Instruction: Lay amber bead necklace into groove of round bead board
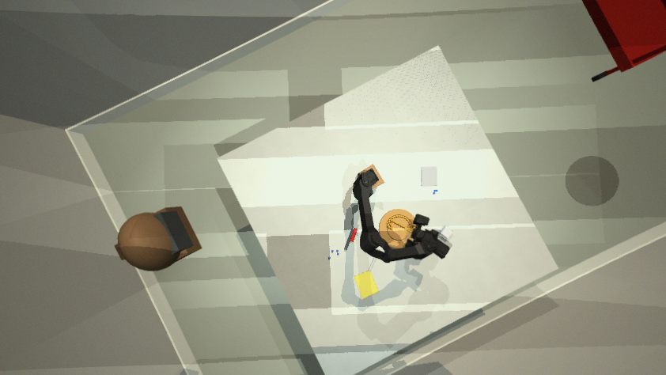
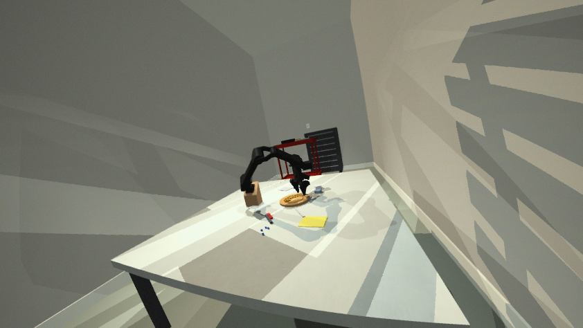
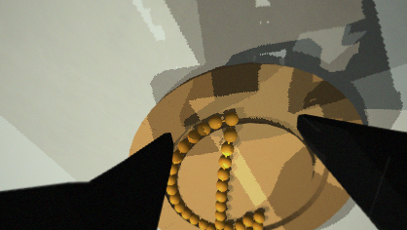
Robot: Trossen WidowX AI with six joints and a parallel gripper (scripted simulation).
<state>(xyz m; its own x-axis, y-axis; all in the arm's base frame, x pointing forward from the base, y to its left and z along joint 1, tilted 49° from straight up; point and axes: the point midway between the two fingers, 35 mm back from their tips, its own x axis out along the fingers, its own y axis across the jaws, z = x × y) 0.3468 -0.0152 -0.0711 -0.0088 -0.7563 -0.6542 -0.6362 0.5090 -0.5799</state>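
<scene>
My gripper tip is now 4 cm to the left of the round bead board, 4 cm past it and 2 cm above it. Also, from my gripper tip: grey square: 24 cm to the left, 19 cm behind, 2 cm below; then light blue cube: 11 cm ahead, 6 cm to the left, 1 cm below; then white cube: 15 cm to the left, 10 cm ahead, 1 cm below.
</scene>
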